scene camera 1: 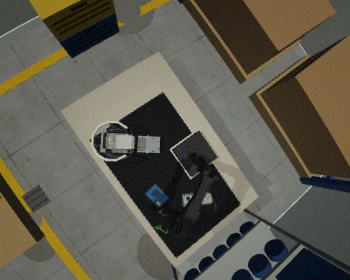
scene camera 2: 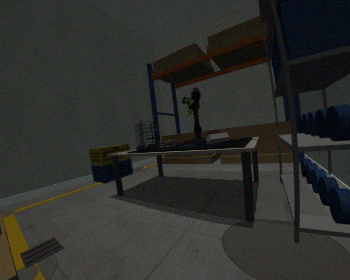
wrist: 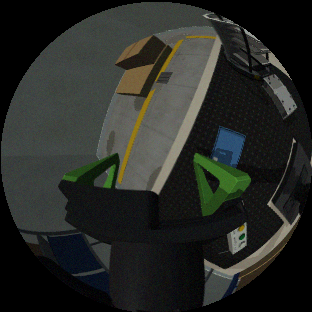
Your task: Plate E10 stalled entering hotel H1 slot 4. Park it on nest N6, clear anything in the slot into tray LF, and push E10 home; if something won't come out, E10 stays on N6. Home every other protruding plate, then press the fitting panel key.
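My gripper is open and empty, with green fingers wide apart, raised high above the table's near end. The hotel is a rack with stacked levels, away from the gripper; its plates, slots and labels cannot be told apart. A light grey plate-like block with small pins lies beside it; its label is unreadable. The blue tray lies on the mat, partly in shadow. The white key panel shows yellow and green keys in the wrist view.
A dark square base plate with a pale edge carries the arm. The black mat covers part of the pale table. A shelf with blue rolls stands beside the table. Cardboard boxes and yellow-blue crates stand around it.
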